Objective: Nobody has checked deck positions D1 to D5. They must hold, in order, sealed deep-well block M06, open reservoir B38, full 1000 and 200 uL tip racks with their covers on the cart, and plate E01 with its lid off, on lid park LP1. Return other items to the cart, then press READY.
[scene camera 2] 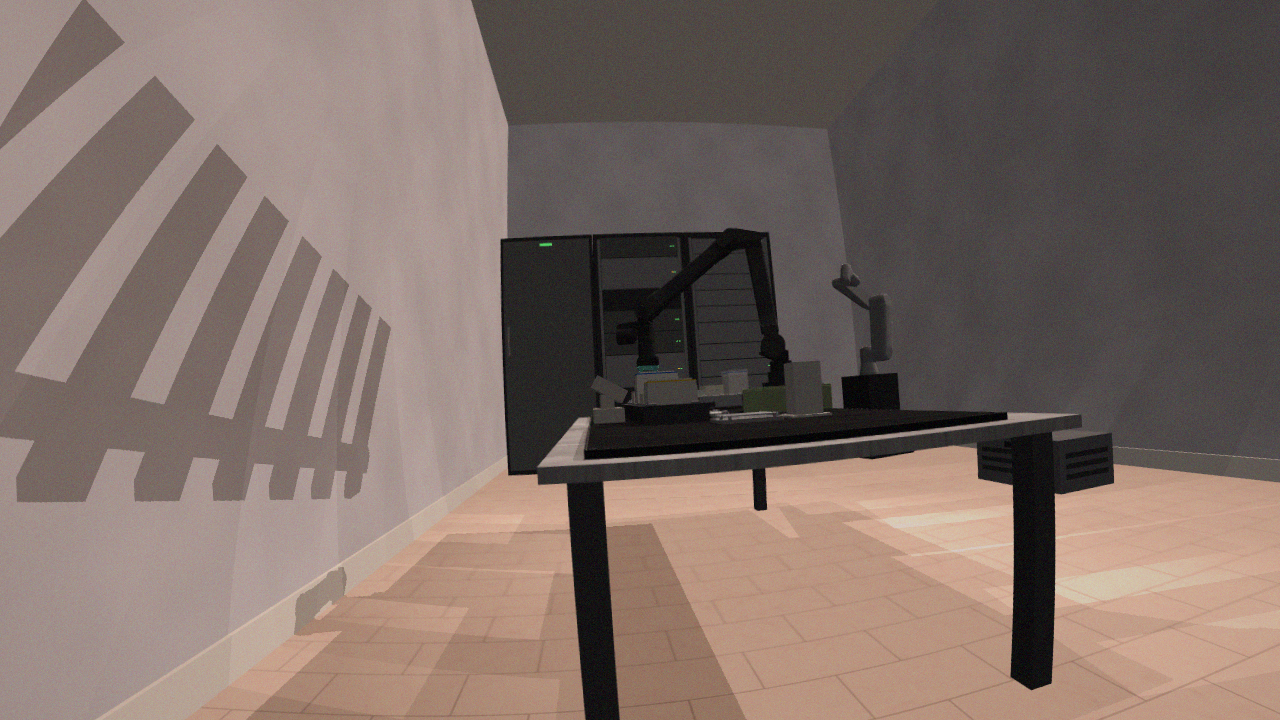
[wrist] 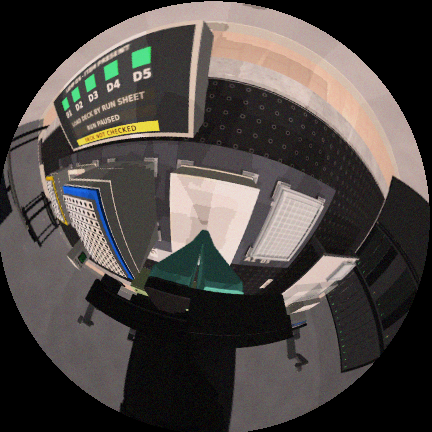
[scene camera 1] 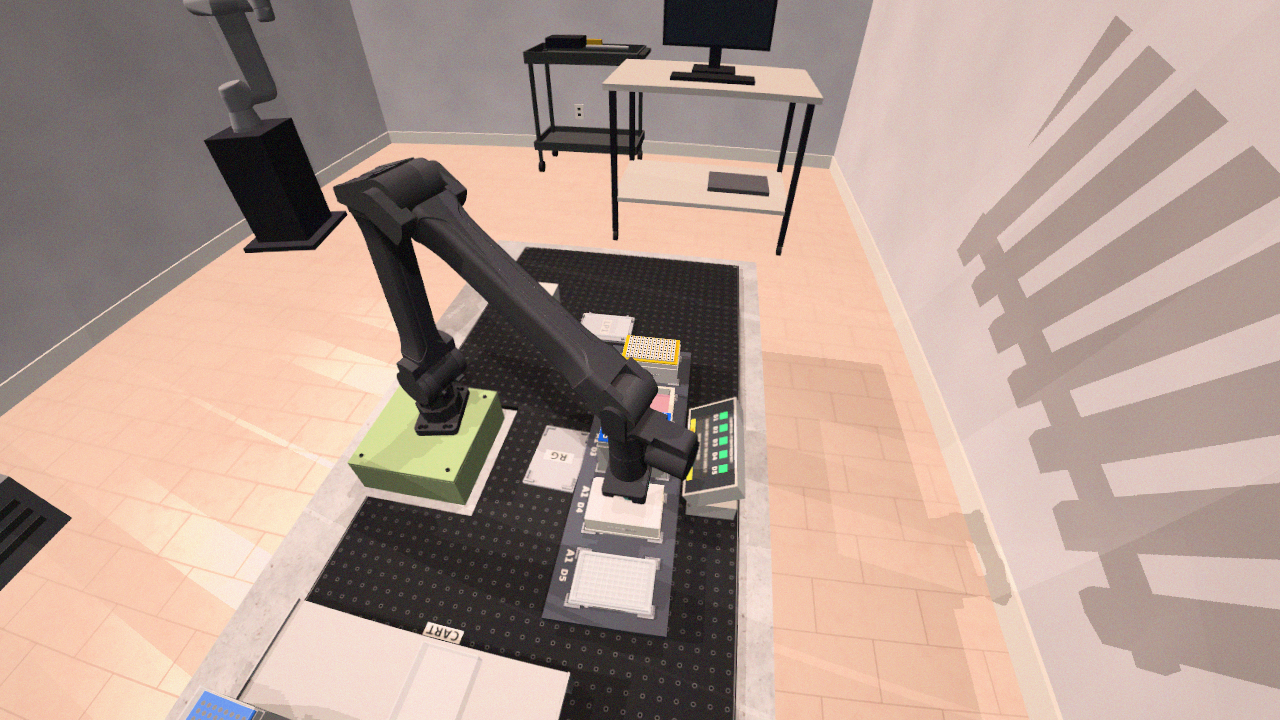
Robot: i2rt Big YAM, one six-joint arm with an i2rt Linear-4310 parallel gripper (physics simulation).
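Places are measured from the arm's base along level axes (x ahead, y left, z up), in millimetres.
Pixels of known places: gripper, between the fingertips: [wrist: 203, 234] [scene camera 1: 629, 498]; arm's base, origin of its link: [scene camera 2: 782, 386] [scene camera 1: 444, 412].
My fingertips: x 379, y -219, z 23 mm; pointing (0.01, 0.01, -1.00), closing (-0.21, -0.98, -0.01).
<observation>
Ahead of a thing's pixels: the offset from my fingertips to its top centre. "spot": to the spot under its first point.
My gripper [wrist: 203, 234] [scene camera 2: 647, 368] is shut and empty, its teal fingertips together low over the plain white-topped item @(7 mm back, 0 mm left, 9 mm down) [wrist: 215, 200] [scene camera 1: 597, 523] at D4; whether they touch it is unclear. A white well plate @(28 mm back, 122 mm right, 37 mm down) [scene camera 1: 613, 582] [wrist: 290, 225] sits at D5. A blue-edged tip rack @(14 mm ahead, 122 mm left, 47 mm up) [wrist: 92, 220] [scene camera 1: 603, 437] stands at D3, partly hidden by the arm in scene camera 1. A pink-filled reservoir @(35 mm ahead, 245 mm left, 20 mm down) [scene camera 1: 662, 401] is behind it. A yellow-edged tip rack @(57 mm ahead, 367 mm left, 14 mm up) [scene camera 1: 651, 349] [wrist: 56, 200] stands at the far end. The status panel @(spot: 135 mm ahead, 48 mm left, 13 mm up) [wrist: 135, 95] [scene camera 1: 714, 447] shows green D1 to D5 lamps and DECK NOT CHECKED.
The white cart @(spot: 440 mm back, 239 mm right, 39 mm down) [scene camera 1: 331, 658] [wrist: 315, 285] is at the near left, with a blue item @(spot: 515 mm back, 322 mm right, 55 mm up) [scene camera 1: 214, 707] at its edge. A pad marked RG @(142 mm back, 154 mm left, 85 mm down) [scene camera 1: 556, 461] lies beside the deck. A white labelled item @(51 mm back, 570 mm left, 81 mm down) [scene camera 1: 608, 326] is beyond it. The green arm base [scene camera 1: 429, 447] stands left.
</observation>
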